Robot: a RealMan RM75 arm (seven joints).
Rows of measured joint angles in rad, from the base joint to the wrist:
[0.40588 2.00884 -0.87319 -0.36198 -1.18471 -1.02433 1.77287]
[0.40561 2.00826 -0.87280 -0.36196 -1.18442 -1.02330 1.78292]
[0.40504 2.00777 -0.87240 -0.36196 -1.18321 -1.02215 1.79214]
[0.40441 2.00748 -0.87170 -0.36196 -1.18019 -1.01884 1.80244]
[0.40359 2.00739 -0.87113 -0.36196 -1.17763 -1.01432 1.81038]
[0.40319 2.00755 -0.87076 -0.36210 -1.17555 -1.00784 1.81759]
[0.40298 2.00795 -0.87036 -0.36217 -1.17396 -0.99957 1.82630]
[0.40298 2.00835 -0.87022 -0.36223 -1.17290 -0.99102 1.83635]
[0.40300 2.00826 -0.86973 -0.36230 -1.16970 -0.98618 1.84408]
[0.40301 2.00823 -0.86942 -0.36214 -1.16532 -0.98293 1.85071]
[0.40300 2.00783 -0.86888 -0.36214 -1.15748 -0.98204 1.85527]
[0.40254 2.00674 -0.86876 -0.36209 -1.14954 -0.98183 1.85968]
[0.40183 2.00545 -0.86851 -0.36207 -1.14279 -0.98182 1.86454]
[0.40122 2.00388 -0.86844 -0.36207 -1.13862 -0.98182 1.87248]
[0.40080 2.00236 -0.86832 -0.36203 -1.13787 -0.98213 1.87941]
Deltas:
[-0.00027 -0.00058 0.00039 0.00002 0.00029 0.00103 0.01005]
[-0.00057 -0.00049 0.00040 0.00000 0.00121 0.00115 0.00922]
[-0.00063 -0.00029 0.00070 0.00000 0.00302 0.00331 0.01030]
[-0.00082 -0.00009 0.00057 0.00000 0.00256 0.00452 0.00794]
[-0.00040 0.00016 0.00037 -0.00014 0.00208 0.00648 0.00721]
[-0.00021 0.00040 0.00040 -0.00007 0.00159 0.00827 0.00871]
[0.00000 0.00040 0.00014 -0.00006 0.00106 0.00855 0.01005]
[0.00002 -0.00009 0.00049 -0.00007 0.00320 0.00484 0.00773]
[0.00001 -0.00003 0.00031 0.00016 0.00438 0.00325 0.00663]
[-0.00001 -0.00040 0.00054 0.00000 0.00784 0.00089 0.00456]
[-0.00046 -0.00109 0.00012 0.00005 0.00794 0.00021 0.00441]
[-0.00071 -0.00129 0.00025 0.00002 0.00675 0.00001 0.00486]
[-0.00061 -0.00157 0.00007 0.00000 0.00417 0.00000 0.00794]
[-0.00042 -0.00152 0.00012 0.00004 0.00075 -0.00031 0.00693]

